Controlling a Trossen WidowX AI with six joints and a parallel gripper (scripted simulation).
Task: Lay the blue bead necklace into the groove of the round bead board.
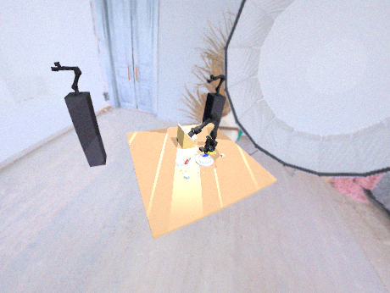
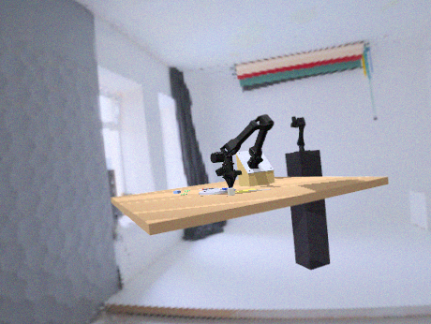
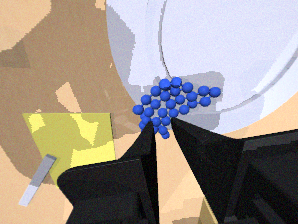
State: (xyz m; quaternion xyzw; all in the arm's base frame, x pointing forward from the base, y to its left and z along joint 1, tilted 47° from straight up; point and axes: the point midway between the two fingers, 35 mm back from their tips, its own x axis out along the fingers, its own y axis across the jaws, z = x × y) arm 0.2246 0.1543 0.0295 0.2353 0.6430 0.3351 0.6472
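Now: the round bead board 80 mm ahead of my gripper tip, 60 mm to the right of it and 10 mm below it. From my gripper tip the other things lie so: yellow flat piece 50 mm behind, 100 mm to the left, 20 mm below; then grey-white stick 100 mm behind, 170 mm to the left, 20 mm below; then white cylinder 80 mm ahead, 180 mm to the left.
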